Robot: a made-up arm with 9 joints. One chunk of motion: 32 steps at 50 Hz.
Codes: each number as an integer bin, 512 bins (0 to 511) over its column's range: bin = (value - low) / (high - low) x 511, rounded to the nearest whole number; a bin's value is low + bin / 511 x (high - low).
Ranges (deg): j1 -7..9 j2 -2..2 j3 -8..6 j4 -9..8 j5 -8..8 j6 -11..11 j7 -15..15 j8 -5..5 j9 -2..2
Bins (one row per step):
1: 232 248 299 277 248 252 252 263 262
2: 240 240 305 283 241 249 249 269 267
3: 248 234 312 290 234 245 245 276 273
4: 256 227 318 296 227 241 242 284 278
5: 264 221 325 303 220 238 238 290 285
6: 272 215 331 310 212 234 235 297 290
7: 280 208 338 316 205 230 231 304 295
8: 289 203 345 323 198 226 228 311 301
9: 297 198 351 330 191 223 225 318 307
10: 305 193 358 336 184 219 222 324 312
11: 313 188 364 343 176 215 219 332 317
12: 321 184 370 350 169 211 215 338 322
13: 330 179 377 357 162 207 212 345 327
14: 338 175 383 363 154 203 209 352 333
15: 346 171 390 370 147 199 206 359 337
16: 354 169 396 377 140 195 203 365 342
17: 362 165 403 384 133 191 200 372 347
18: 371 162 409 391 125 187 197 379 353
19: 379 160 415 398 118 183 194 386 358
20: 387 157 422 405 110 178 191 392 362
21: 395 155 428 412 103 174 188 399 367
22: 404 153 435 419 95 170 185 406 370
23: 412 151 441 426 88 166 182 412 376
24: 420 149 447 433 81 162 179 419 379
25: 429 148 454 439 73 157 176 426 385
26: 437 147 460 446 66 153 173 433 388
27: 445 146 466 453 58 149 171 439 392
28: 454 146 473 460 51 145 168 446 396
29: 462 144 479 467 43 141 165 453 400
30: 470 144 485 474 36 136 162 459 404
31: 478 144 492 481 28 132 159 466 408
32: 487 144 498 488 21 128 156 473 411
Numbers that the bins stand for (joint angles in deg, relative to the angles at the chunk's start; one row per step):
1: 0.26 -0.06 0.19 0.22 -0.23 -0.15 -0.21 0.15 0.05
2: 0.51 -0.12 0.36 0.41 -0.45 -0.28 -0.38 0.26 0.09
3: 0.77 -0.17 0.55 0.65 -0.67 -0.45 -0.62 0.40 0.14
4: 1.02 -0.22 0.71 0.85 -0.89 -0.62 -0.79 0.56 0.18
5: 1.27 -0.27 0.90 1.08 -1.11 -0.75 -1.03 0.68 0.23
6: 1.52 -0.32 1.07 1.31 -1.36 -0.93 -1.20 0.81 0.27
7: 1.77 -0.37 1.26 1.51 -1.58 -1.10 -1.44 0.95 0.31
8: 2.05 -0.41 1.45 1.75 -1.80 -1.27 -1.61 1.09 0.36
9: 2.30 -0.45 1.62 1.98 -2.02 -1.40 -1.79 1.22 0.40
10: 2.55 -0.49 1.81 2.18 -2.24 -1.57 -1.97 1.34 0.44
11: 2.80 -0.53 1.97 2.41 -2.49 -1.74 -2.14 1.50 0.48
12: 3.05 -0.56 2.14 2.64 -2.71 -1.92 -2.38 1.61 0.52
13: 3.33 -0.60 2.33 2.88 -2.93 -2.09 -2.55 1.75 0.56
14: 3.58 -0.63 2.49 3.08 -3.18 -2.26 -2.73 1.89 0.61
15: 3.83 -0.66 2.68 3.31 -3.40 -2.43 -2.91 2.03 0.64
16: 4.08 -0.68 2.85 3.54 -3.62 -2.60 -3.08 2.14 0.68
17: 4.33 -0.71 3.04 3.77 -3.84 -2.78 -3.26 2.28 0.72
18: 4.62 -0.73 3.21 4.01 -4.09 -2.95 -3.43 2.42 0.76
19: 4.87 -0.75 3.37 4.24 -4.31 -3.12 -3.61 2.55 0.80
20: 5.12 -0.77 3.56 4.47 -4.56 -3.34 -3.79 2.67 0.83
21: 5.37 -0.79 3.73 4.71 -4.77 -3.51 -3.96 2.81 0.87
22: 5.65 -0.80 3.92 4.94 -5.03 -3.68 -4.14 2.95 0.90
23: 5.90 -0.82 4.08 5.17 -5.24 -3.85 -4.32 3.06 0.94
24: 6.15 -0.83 4.25 5.41 -5.46 -4.03 -4.49 3.20 0.97
25: 6.43 -0.84 4.44 5.60 -5.71 -4.24 -4.67 3.34 1.01
26: 6.68 -0.85 4.60 5.84 -5.93 -4.41 -4.84 3.47 1.04
27: 6.93 -0.86 4.77 6.07 -6.18 -4.59 -4.96 3.59 1.07
28: 7.22 -0.86 4.96 6.30 -6.40 -4.76 -5.14 3.73 1.10
29: 7.47 -0.87 5.12 6.54 -6.65 -4.93 -5.31 3.86 1.13
30: 7.72 -0.87 5.29 6.77 -6.87 -5.14 -5.49 3.98 1.16
31: 7.97 -0.87 5.48 7.00 -7.12 -5.32 -5.67 4.12 1.19
32: 8.25 -0.87 5.64 7.23 -7.34 -5.49 -5.84 4.26 1.22

